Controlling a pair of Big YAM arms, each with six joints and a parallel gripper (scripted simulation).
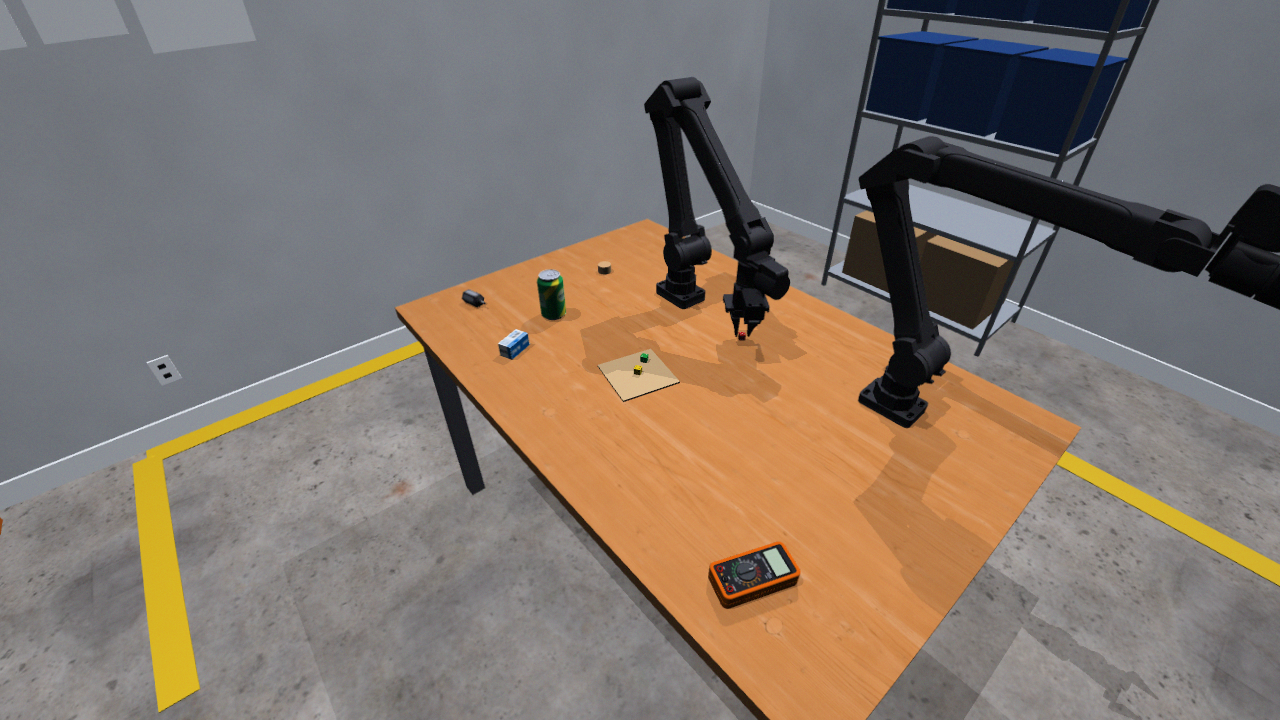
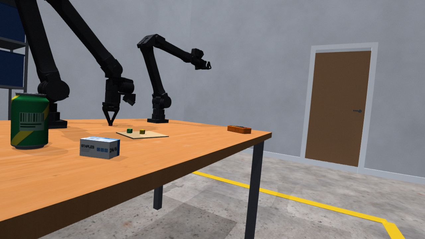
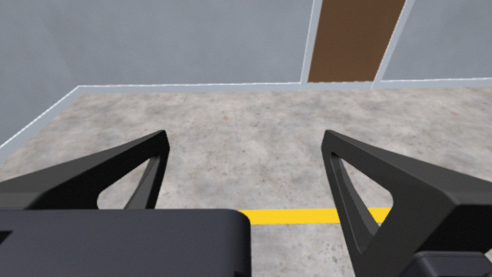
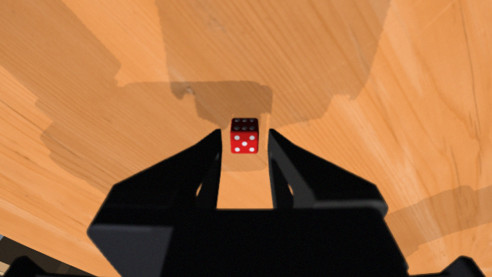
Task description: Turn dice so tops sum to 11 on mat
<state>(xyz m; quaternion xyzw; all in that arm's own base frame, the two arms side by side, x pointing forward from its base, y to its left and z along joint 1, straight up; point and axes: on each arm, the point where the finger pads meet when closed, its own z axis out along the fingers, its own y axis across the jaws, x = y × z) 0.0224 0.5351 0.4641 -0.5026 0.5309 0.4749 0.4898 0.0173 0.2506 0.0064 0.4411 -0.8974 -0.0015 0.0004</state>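
The red die is 10 mm below my right hand. Also, from my right hand: yellow die: 280 mm ahead, 70 mm to the right, 10 mm below; then tan mat: 280 mm ahead, 70 mm to the right, 20 mm below; then green die: 240 mm ahead, 100 mm to the right, 10 mm below.
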